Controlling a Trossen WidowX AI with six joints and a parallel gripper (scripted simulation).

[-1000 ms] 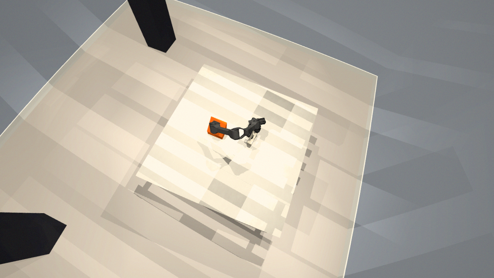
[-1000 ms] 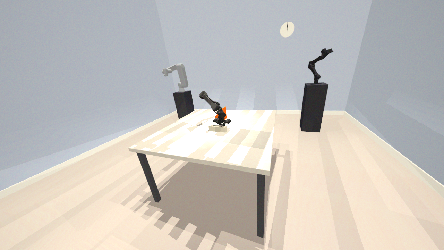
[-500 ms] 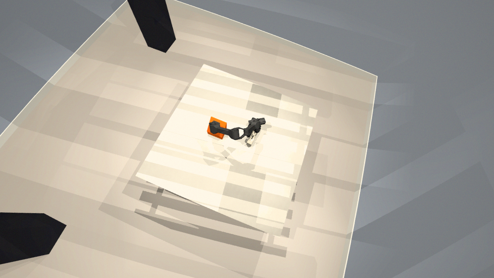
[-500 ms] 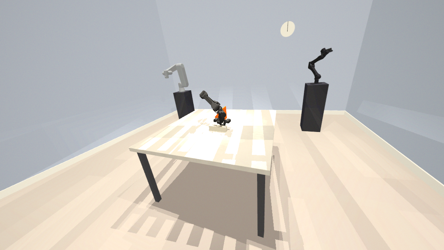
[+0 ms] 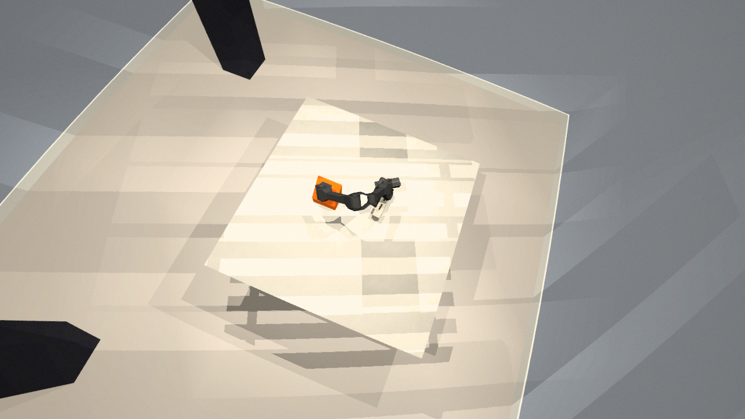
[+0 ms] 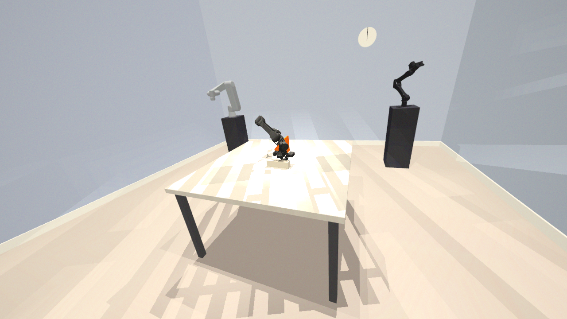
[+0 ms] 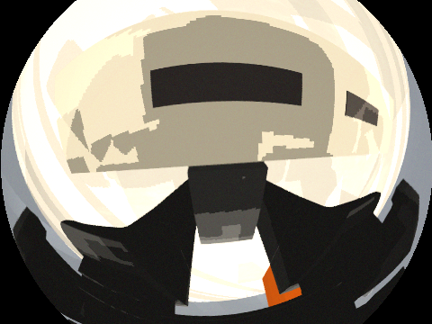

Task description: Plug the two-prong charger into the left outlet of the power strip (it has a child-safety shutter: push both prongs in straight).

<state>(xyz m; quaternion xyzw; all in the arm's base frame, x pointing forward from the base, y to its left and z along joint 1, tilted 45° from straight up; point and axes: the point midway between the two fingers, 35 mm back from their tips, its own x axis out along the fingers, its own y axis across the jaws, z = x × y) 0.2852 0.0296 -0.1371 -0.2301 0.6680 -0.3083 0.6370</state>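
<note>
Now: gripper tip 2 cm short of the black two-prong charger and 1 cm below it.
</note>
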